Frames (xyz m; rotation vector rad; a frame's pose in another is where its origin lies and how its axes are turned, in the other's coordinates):
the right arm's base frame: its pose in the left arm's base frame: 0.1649 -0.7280 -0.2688 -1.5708 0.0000 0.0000
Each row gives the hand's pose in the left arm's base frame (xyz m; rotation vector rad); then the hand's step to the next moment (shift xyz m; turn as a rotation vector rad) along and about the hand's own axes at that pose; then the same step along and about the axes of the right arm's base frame.
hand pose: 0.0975 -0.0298 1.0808 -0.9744 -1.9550 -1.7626
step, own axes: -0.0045 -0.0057 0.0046 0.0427 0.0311 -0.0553
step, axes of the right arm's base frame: 0.0002 0.0080 0.0033 -0.0201 -0.0606 -0.0421
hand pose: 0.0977 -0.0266 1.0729 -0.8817 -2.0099 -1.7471
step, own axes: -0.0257 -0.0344 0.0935 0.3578 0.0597 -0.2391
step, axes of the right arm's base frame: 0.0107 0.0599 0.0830 -0.2651 -0.3118 -0.1459
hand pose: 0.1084 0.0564 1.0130 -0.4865 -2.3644 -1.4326
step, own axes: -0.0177 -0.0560 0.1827 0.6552 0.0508 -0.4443
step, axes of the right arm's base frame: -0.0287 0.1316 0.1367 -0.5112 -0.5281 -0.2984
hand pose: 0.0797 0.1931 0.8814 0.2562 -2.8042 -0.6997
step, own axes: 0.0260 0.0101 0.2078 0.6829 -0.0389 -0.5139
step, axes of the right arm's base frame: -0.0825 0.1683 0.0940 -0.5088 -0.5498 -0.4132
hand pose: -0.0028 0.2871 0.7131 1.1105 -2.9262 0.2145
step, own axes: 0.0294 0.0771 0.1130 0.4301 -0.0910 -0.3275
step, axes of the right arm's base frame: -0.0680 0.1201 0.0231 -0.2767 -0.3585 -0.3089
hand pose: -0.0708 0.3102 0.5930 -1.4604 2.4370 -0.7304
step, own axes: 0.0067 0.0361 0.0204 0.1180 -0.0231 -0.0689
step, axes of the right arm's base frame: -0.0224 0.0355 0.0019 -0.0686 -0.0795 -0.0905
